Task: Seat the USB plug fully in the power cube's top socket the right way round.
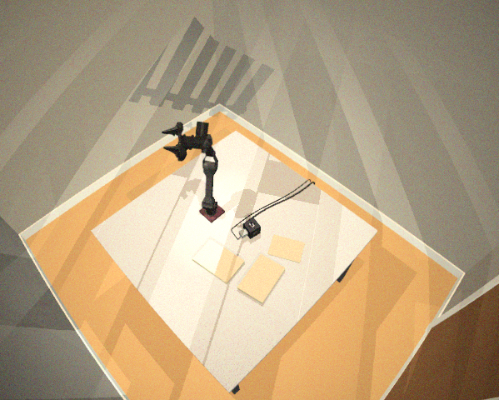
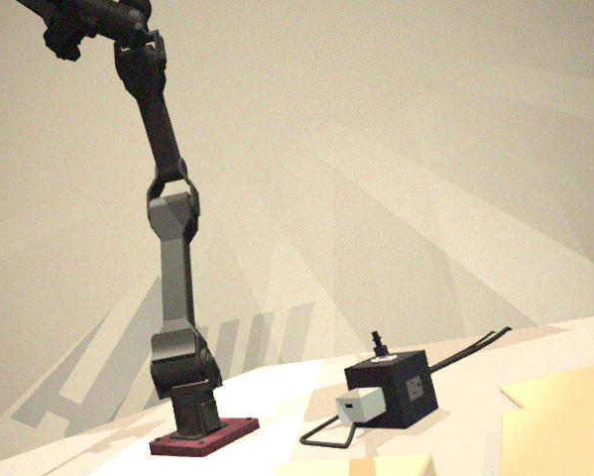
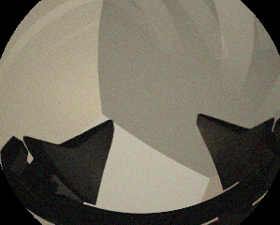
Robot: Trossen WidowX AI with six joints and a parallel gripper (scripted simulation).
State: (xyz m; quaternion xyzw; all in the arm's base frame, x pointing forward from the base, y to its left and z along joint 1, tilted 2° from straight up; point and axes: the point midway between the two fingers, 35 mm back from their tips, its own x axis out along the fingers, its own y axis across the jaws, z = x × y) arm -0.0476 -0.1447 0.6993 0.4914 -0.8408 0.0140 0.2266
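The black USB plug lies 640 mm below my gripper tip, 310 mm ahead of it and 270 mm to the left of it. Round my gripper tip: pale socket plate 660 mm below, 310 mm ahead, 270 mm to the left; then pale sheet 730 mm below, 540 mm ahead, 340 mm to the left.
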